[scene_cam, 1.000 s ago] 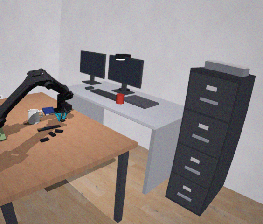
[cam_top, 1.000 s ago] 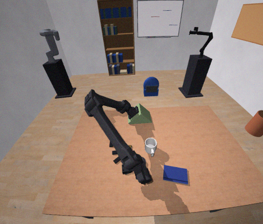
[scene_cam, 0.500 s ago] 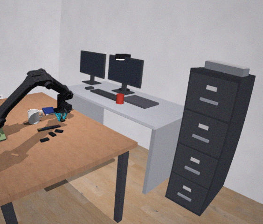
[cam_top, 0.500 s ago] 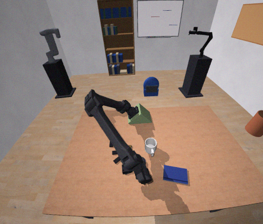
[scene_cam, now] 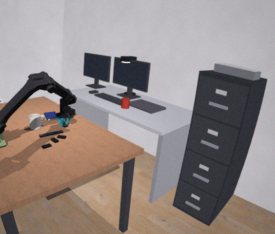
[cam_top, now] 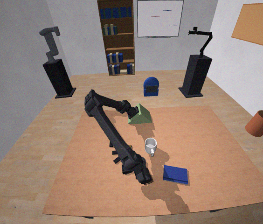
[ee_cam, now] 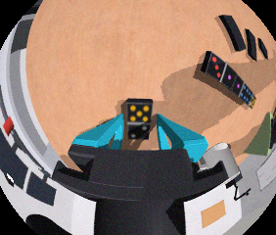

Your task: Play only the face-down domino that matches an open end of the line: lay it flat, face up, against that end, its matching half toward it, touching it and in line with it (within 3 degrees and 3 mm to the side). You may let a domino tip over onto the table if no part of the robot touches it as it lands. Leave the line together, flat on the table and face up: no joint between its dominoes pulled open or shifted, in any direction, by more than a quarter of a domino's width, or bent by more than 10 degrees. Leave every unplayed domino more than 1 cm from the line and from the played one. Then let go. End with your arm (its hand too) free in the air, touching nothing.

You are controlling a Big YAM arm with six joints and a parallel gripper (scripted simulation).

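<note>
Right now my hand is right at the domino. The rest, counted from my hand: blue book 3 cm ahead, 23 cm to the left.
</note>
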